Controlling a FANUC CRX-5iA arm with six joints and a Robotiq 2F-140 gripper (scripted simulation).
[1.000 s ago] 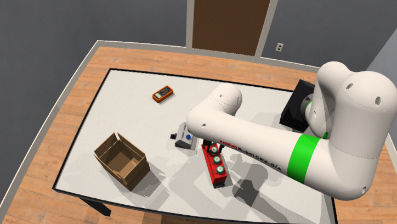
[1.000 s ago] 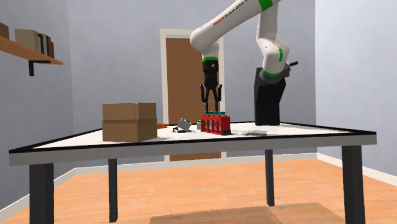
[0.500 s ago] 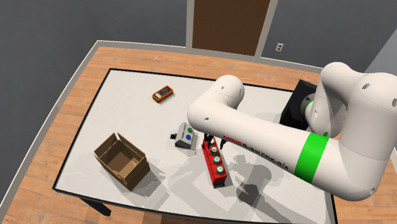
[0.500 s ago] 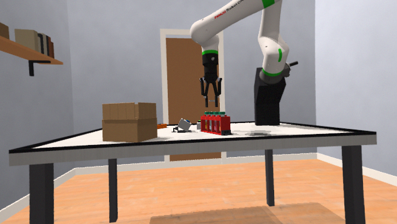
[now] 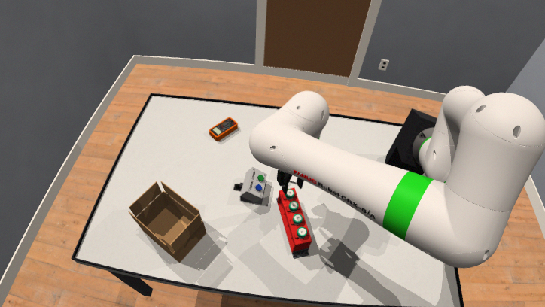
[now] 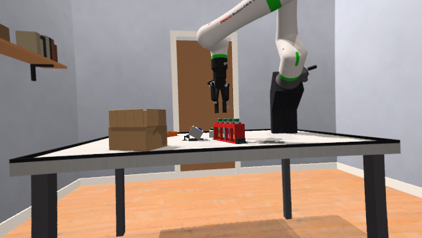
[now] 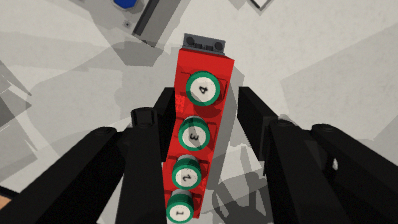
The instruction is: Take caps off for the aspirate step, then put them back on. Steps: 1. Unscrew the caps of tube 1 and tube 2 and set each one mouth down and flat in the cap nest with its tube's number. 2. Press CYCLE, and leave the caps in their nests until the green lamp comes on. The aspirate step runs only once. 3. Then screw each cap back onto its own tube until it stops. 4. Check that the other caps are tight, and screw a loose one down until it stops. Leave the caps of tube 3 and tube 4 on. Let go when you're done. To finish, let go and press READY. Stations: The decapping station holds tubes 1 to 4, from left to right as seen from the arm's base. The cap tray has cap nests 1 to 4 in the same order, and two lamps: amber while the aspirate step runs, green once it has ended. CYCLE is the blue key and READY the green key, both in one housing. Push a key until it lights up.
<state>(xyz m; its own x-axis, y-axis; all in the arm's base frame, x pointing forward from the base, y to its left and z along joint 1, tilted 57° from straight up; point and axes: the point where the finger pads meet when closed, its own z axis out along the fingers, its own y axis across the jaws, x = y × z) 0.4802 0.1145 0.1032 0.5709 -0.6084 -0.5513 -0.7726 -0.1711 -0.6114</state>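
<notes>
Right now my hand is 7 cm above the cap 4. From my hand the other things lie so: cap 1: 14 cm to the left, 7 cm below, 7 cm behind; then cap 2: 9 cm to the left, 7 cm below, 4 cm behind; then cap 3: 7 cm below, 4 cm to the left, 2 cm behind.
</notes>
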